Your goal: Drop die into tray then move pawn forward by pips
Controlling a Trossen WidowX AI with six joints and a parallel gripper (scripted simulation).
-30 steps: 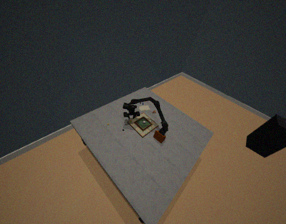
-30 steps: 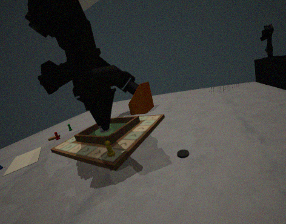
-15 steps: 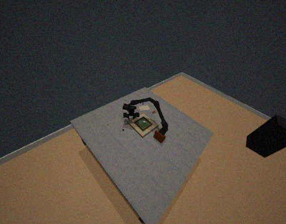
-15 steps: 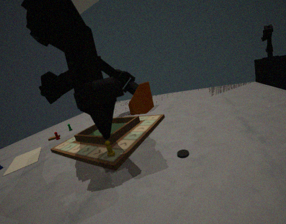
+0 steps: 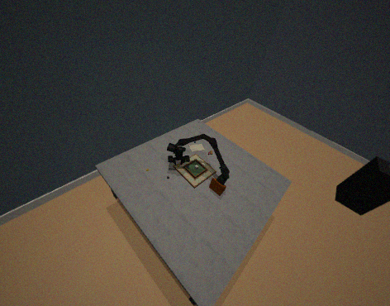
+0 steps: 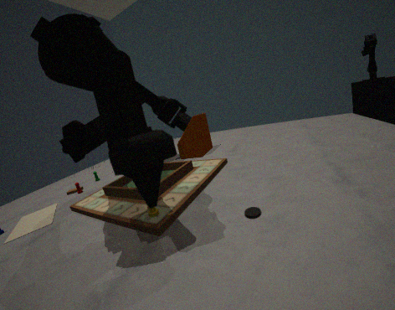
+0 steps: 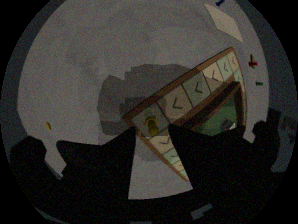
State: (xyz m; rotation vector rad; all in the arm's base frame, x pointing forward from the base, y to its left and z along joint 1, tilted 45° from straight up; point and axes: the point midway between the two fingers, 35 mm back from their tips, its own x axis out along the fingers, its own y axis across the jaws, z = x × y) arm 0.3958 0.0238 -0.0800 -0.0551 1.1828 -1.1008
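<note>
My gripper tip is 10 mm above the yellow pawn. Round my gripper tip: pale card (340 mm to the right, 50 mm ahead, 40 mm below); then green tray floor (130 mm behind, 100 mm to the right, 30 mm below); then die (130 mm behind, 110 mm to the right, 10 mm below).
</note>
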